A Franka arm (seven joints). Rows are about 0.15 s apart.
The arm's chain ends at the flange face. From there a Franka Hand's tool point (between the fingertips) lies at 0.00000 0.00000 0.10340 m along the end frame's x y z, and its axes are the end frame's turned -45 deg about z.
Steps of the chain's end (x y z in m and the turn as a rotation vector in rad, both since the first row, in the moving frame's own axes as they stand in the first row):
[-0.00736 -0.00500 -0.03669 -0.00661 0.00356 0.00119]
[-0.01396 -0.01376 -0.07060 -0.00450 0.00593 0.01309]
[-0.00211 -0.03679 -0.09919 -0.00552 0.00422 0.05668]
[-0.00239 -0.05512 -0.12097 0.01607 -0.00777 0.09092]
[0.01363 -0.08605 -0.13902 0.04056 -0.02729 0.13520]
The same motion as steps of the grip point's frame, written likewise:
[-0.00189 -0.00800 -0.03669 -0.00719 -0.00216 0.00119]
[-0.00004 -0.01884 -0.07060 -0.00738 0.00101 0.01309]
[0.02441 -0.02680 -0.09919 -0.00689 -0.00092 0.05668]
[0.03797 -0.04238 -0.12099 0.01686 0.00587 0.09092]
[0.07179 -0.05609 -0.13914 0.04798 0.00938 0.13520]

